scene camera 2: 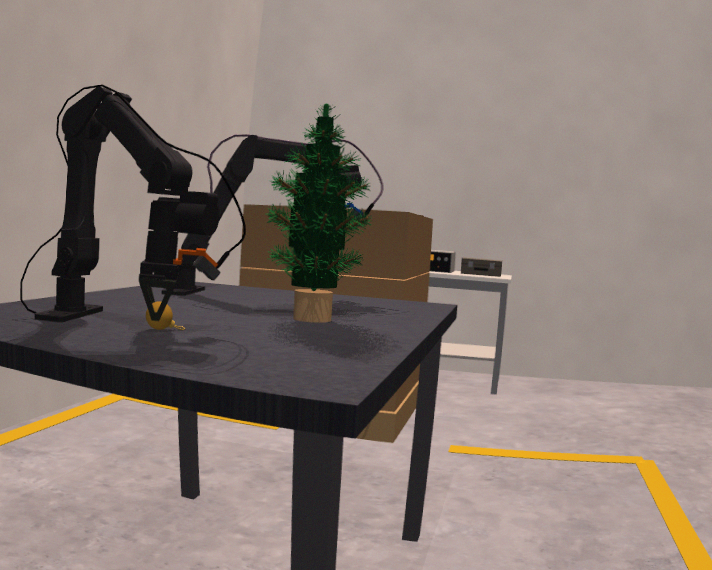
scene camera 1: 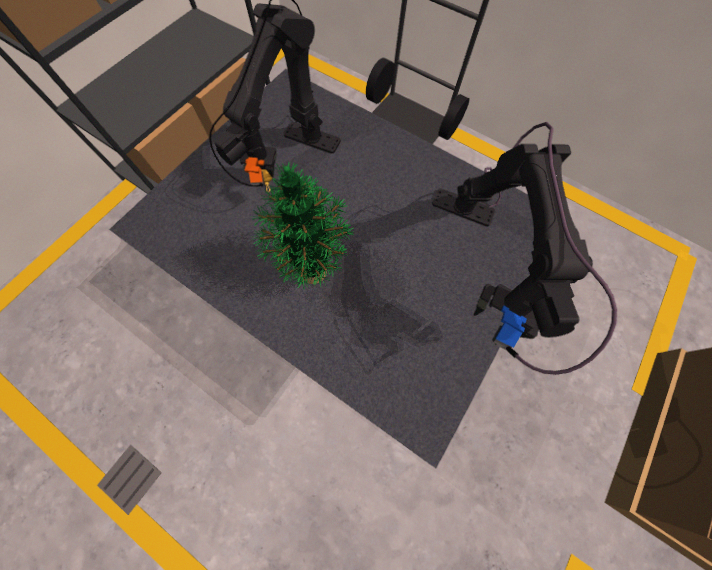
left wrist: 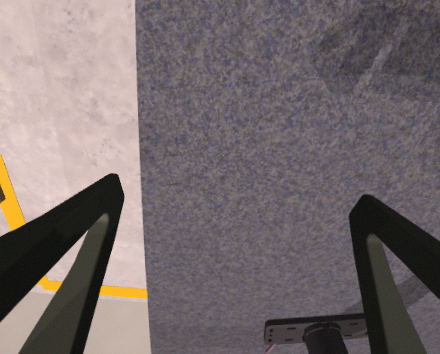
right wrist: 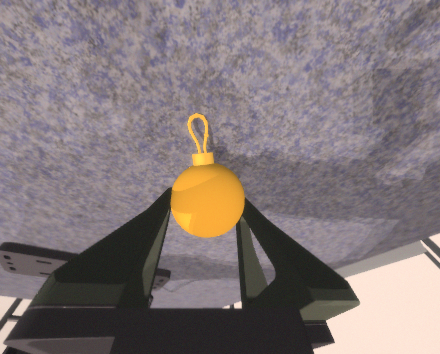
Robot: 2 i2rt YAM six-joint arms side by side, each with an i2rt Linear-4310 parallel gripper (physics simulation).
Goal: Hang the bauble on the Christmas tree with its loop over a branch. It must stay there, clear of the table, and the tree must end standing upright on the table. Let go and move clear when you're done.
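Frame: origin at the left arm's base, x left, y back, z up, level; centimetres.
Where they show: left gripper, between the fingertips: point(scene camera 1: 492, 324) point(left wrist: 240, 195); right gripper, between the fingertips: point(scene camera 2: 156, 318) point(scene camera 1: 265, 174) point(right wrist: 206, 198); left arm's base, origin of its link: point(scene camera 2: 184, 291) point(scene camera 1: 462, 207) point(left wrist: 318, 326); right arm's base, origin of its link: point(scene camera 2: 70, 314) point(scene camera 1: 312, 138).
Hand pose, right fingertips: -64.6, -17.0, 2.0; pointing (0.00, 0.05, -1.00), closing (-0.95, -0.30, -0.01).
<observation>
Each offset is from my right fingertips to the top centre of the thing, as dx, dy, dz. "*": to the spot under its first point. Level surfaces: height alone.
The orange-yellow bauble {+0.3, -0.7, +3.1} point(scene camera 1: 266, 175) point(scene camera 2: 160, 314) point(right wrist: 207, 210) lies on the dark table {dz -2.0} point(scene camera 1: 380, 380) point(scene camera 2: 249, 368), left of the tree in scene camera 2. Its thin loop {+2.0, -3.7, -1.6} point(right wrist: 198, 125) point(scene camera 2: 179, 327) points away from the right wrist and lies low by the table top. My right gripper point(right wrist: 206, 198) point(scene camera 2: 155, 318) points down and is shut on the bauble, one fingertip against each side. The green tree {+30.0, -24.4, +44.4} point(scene camera 1: 305, 228) point(scene camera 2: 320, 207) stands upright in its wooden pot {* +26.0, -24.6, +1.4} point(scene camera 2: 312, 305). My left gripper point(scene camera 1: 496, 332) point(left wrist: 240, 195) is open and empty, far from the tree.
Branches of the tree reach close to the right gripper in scene camera 1. A shelf rack point(scene camera 1: 160, 71) stands beside the table at the upper left. A hand truck point(scene camera 1: 415, 118) stands behind it. Cardboard boxes point(scene camera 2: 332, 243) and a side table point(scene camera 2: 504, 285) are in the background.
</observation>
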